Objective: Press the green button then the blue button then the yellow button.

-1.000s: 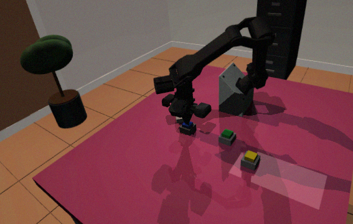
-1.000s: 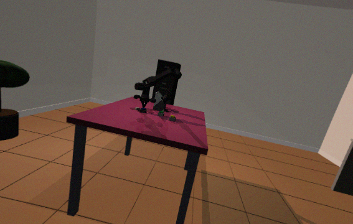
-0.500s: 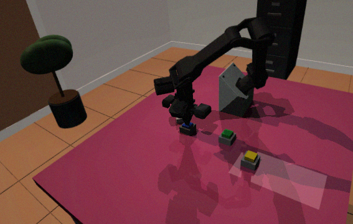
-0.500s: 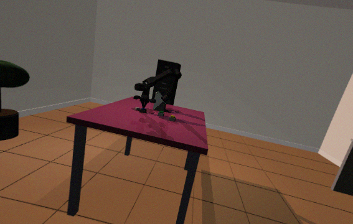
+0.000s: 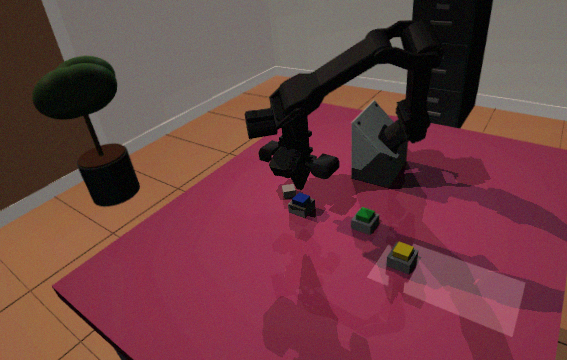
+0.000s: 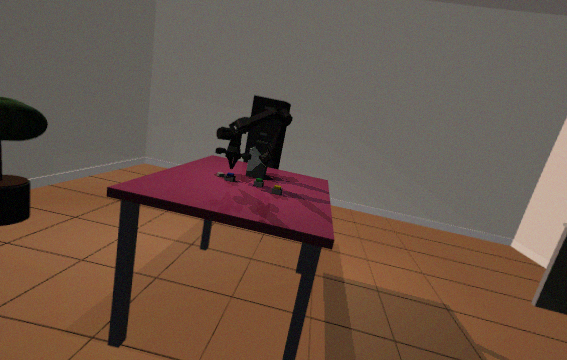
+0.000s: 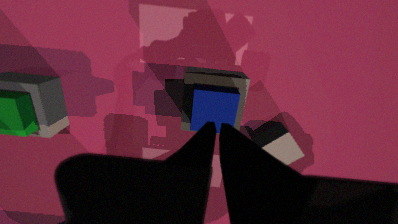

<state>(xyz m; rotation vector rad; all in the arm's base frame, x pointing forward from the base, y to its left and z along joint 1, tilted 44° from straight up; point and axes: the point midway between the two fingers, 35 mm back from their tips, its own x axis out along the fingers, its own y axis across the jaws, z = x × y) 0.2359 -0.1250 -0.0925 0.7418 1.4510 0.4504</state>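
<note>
The blue button lies 30 mm below my gripper tip. The rest, counted from my gripper tip: small white block: 50 mm behind, 60 mm to the right, 50 mm below; then green button: 160 mm to the left, 30 mm below; then yellow button: 90 mm ahead, 270 mm to the left, 30 mm below.
</note>
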